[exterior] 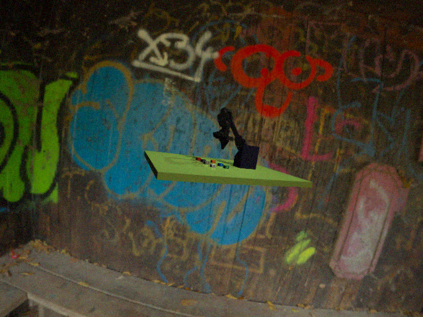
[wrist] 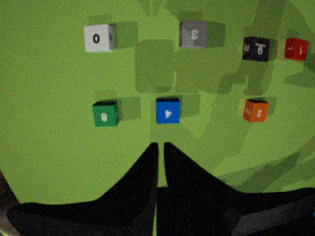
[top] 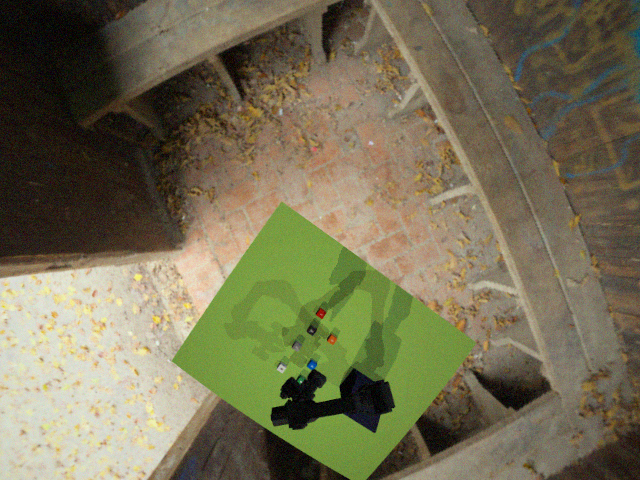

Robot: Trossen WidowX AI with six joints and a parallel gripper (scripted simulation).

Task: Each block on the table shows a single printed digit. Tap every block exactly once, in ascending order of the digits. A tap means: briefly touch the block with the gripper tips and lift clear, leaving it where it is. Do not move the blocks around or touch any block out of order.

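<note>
Now: the green block 10 mm behind my gripper tip, 70 mm to the left of it and 120 mm below it. Also, from my gripper tip: grey block (90 mm ahead, 50 mm to the right, 120 mm below); then white block (90 mm ahead, 70 mm to the left, 120 mm below); then blue block (10 mm behind, 20 mm to the right, 120 mm below).
</note>
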